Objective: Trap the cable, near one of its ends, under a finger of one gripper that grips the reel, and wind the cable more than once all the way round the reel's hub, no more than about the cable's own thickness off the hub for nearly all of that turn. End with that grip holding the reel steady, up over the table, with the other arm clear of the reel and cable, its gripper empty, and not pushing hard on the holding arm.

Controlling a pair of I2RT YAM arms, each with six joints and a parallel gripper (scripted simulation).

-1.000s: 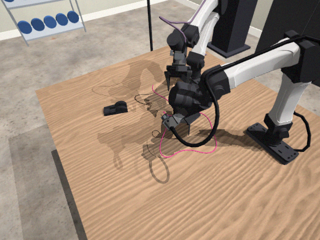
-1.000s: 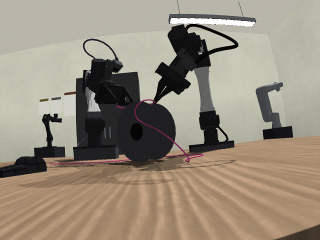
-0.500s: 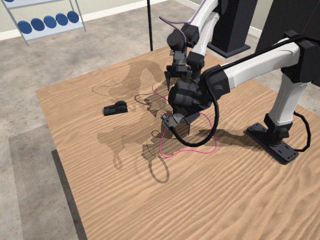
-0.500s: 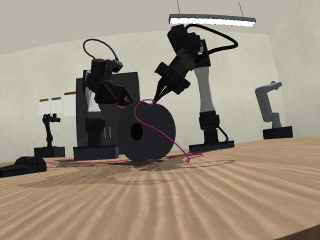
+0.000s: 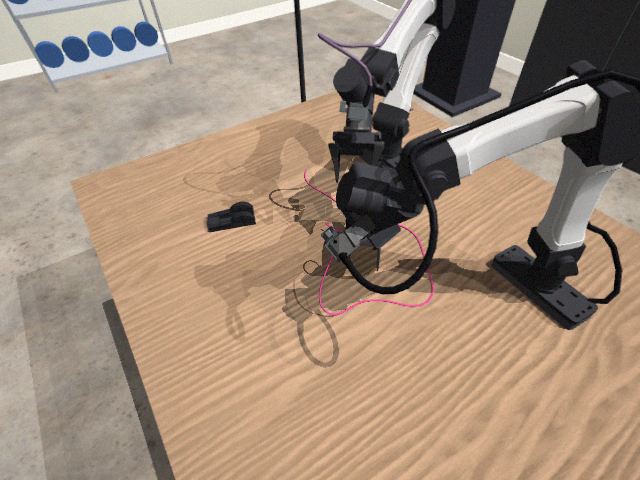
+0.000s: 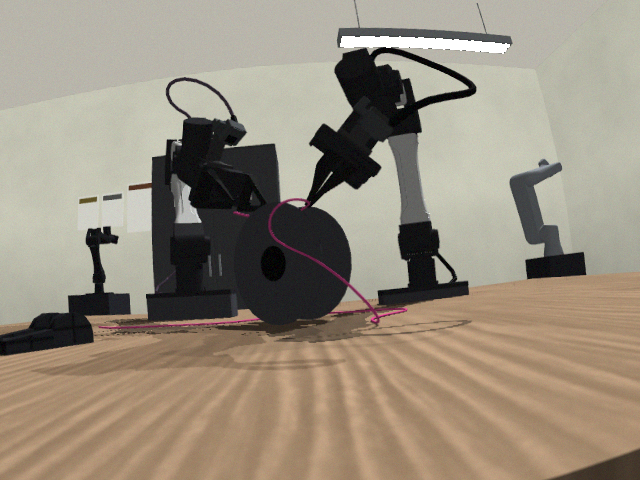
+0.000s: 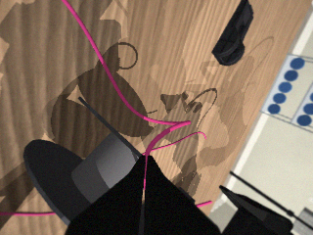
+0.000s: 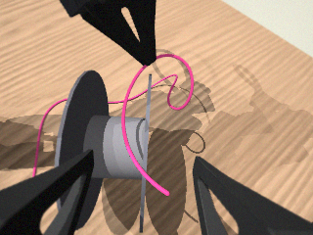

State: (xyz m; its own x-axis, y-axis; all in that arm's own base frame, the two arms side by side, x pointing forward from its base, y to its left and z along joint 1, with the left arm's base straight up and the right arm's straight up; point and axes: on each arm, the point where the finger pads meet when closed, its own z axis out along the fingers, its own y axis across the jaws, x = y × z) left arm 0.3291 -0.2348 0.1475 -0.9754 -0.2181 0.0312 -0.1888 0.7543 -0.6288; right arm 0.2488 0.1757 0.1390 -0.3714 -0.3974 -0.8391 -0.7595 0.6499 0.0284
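Observation:
Now: right hand 1 cm short of the dark grey reel, 6 cm to the right of it and 10 cm above it. Round my right hand: small grey tool: 20 cm ahead, 60 cm to the left, 19 cm below; small black device: 22 cm ahead, 22 cm to the right, 17 cm below.
Now: left hand 7 cm past the dark grey reel, 4 cm to the left of it and 8 cm above it. Round my left hand: small grey tool (12 cm ahead, 50 cm to the left, 16 cm below); then small black device (15 cm ahead, 32 cm to the right, 15 cm below).

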